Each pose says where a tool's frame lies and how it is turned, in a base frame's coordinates. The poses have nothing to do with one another.
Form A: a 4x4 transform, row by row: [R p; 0 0 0 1], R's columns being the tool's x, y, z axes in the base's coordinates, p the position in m. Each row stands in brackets.
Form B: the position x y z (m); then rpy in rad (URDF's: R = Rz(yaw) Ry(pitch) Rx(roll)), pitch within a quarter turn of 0, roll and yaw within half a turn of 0. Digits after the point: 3 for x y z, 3 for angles. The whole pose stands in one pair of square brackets.
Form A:
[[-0.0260 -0.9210 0.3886 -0.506], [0.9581 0.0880 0.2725 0.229], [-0.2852 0.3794 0.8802 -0.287], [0 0 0 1]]
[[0.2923 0.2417 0.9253 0.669], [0.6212 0.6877 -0.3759 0.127], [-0.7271 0.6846 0.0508 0.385], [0 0 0 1]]
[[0.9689 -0.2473 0.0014 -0.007], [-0.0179 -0.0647 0.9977 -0.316], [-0.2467 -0.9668 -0.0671 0.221], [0 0 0 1]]
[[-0.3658 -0.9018 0.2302 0.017], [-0.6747 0.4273 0.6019 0.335], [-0.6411 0.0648 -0.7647 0.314], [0 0 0 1]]
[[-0.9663 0.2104 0.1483 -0.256], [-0.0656 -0.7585 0.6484 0.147], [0.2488 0.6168 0.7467 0.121], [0 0 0 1]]
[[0.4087 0.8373 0.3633 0.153], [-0.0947 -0.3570 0.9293 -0.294], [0.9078 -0.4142 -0.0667 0.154], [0 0 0 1]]
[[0.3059 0.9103 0.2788 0.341], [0.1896 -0.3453 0.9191 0.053], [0.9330 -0.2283 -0.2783 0.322], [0 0 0 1]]
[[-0.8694 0.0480 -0.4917 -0.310], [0.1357 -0.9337 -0.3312 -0.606], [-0.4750 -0.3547 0.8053 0.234], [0 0 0 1]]
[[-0.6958 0.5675 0.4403 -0.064], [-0.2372 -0.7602 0.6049 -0.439], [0.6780 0.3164 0.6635 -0.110], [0 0 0 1]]
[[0.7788 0.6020 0.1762 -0.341], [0.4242 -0.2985 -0.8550 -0.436], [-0.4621 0.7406 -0.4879 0.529], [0 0 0 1]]
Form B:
[-0.506 0.229 -0.287 0.407 0.289 1.598]
[0.669 0.127 0.385 1.497 0.814 1.131]
[-0.007 -0.316 0.221 -1.640 0.249 -0.018]
[0.017 0.335 0.314 3.057 0.696 -2.068]
[-0.256 0.147 0.121 0.690 -0.252 -3.074]
[0.153 -0.294 0.154 -1.730 -1.138 -0.228]
[0.341 0.053 0.322 -2.455 -1.203 0.555]
[-0.310 -0.606 0.234 -0.415 0.495 2.987]
[-0.064 -0.439 -0.110 0.445 -0.745 -2.813]
[-0.341 -0.436 0.529 2.153 0.480 0.499]

